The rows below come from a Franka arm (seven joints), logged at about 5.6 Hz.
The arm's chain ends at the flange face. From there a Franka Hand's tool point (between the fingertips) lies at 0.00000 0.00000 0.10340 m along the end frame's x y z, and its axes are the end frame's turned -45 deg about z.
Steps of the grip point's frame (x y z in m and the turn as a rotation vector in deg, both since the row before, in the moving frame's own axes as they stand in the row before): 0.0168, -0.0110, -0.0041, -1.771, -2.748, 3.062; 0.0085, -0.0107, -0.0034, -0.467, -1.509, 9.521; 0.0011, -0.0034, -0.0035, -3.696, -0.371, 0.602
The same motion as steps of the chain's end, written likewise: 0.0055, -0.0254, -0.0039, -3.195, -0.691, 3.062; 0.0000, -0.0160, -0.0034, -1.397, -0.737, 9.521; -0.0058, -0.0084, -0.0033, -2.876, 2.351, 0.602
